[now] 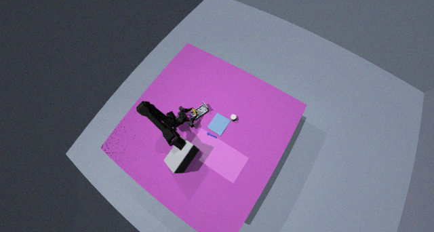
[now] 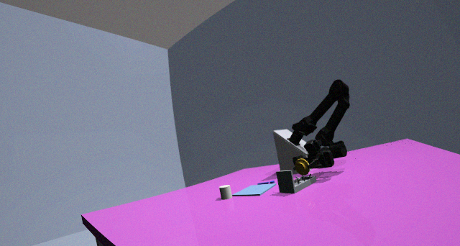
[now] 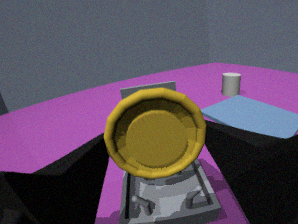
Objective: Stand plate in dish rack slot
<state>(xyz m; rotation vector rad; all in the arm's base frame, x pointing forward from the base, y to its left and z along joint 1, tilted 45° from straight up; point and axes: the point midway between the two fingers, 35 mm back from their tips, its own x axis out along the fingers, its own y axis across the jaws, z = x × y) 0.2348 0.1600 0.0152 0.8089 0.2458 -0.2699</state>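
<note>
The grey dish rack is 20 mm ahead of my gripper tip, 10 mm to the right of it and 40 mm below it. The rest, counted from my gripper tip: yellow plate (10 mm behind); blue spoon (80 mm behind, 200 mm to the right, 60 mm below); light blue mat (30 mm ahead, 200 mm to the right, 60 mm below).
</note>
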